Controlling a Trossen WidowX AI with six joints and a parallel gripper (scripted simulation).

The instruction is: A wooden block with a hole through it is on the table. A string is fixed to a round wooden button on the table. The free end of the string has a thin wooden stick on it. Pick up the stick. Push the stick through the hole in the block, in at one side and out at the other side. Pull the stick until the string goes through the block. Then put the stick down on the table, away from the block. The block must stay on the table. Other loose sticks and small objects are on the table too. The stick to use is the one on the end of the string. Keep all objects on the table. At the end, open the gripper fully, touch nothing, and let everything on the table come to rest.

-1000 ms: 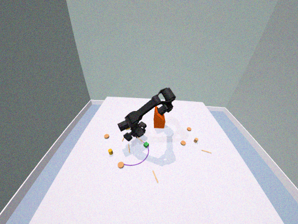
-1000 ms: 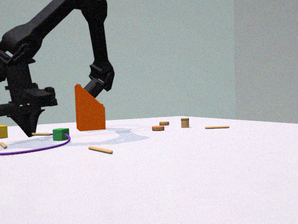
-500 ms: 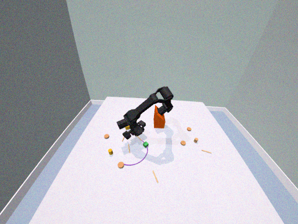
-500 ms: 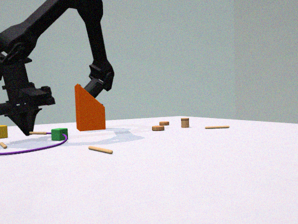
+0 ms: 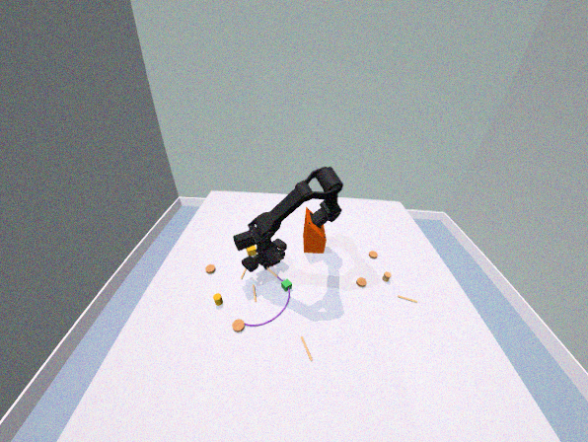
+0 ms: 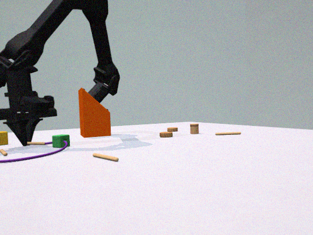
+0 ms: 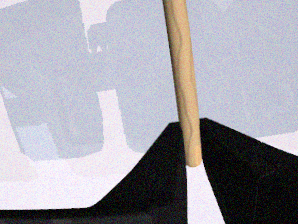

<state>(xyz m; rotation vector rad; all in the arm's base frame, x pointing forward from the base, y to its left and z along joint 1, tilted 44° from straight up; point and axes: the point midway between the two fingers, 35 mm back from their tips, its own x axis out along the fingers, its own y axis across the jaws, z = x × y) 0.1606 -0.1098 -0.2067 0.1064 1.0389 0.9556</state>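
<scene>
Now: the thin wooden stick 30 mm to the left of my gripper tip, 30 mm ahead of it and 10 mm above it. From my gripper tip the other things lie so: green block (100 mm ahead, 70 mm to the left, 10 mm above); then yellow cylinder (170 mm to the right, 150 mm ahead, 20 mm above); then yellow cube (90 mm behind, 70 mm to the right, 20 mm above).
</scene>
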